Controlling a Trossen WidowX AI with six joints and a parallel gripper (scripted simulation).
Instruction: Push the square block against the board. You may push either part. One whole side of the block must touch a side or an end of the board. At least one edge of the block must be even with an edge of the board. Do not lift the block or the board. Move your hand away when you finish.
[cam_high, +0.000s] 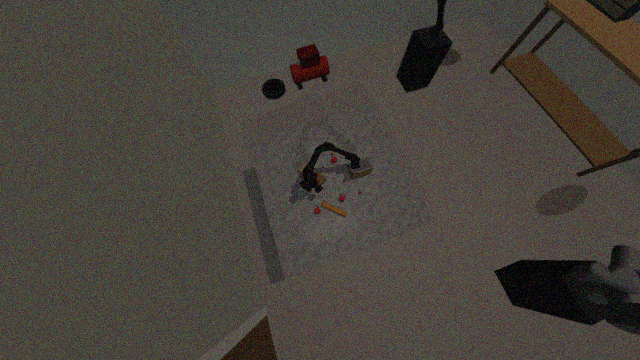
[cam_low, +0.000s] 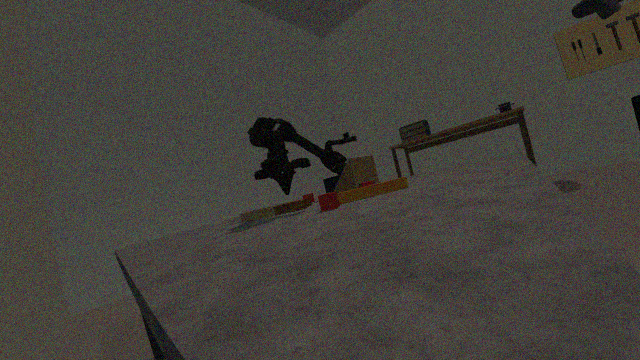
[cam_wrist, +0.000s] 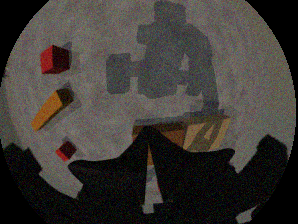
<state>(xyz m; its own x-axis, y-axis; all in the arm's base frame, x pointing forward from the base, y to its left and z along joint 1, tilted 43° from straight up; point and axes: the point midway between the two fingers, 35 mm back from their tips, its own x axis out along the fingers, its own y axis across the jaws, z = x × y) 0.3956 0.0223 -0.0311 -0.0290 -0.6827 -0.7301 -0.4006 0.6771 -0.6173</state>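
The brown square block is 60 mm behind my gripper tip, 60 mm to the right of it and 40 mm below it. Round my gripper tip: tan board: 10 mm ahead, 160 mm to the right, 40 mm below; yellow bar: 100 mm behind, 240 mm to the left, 40 mm below.
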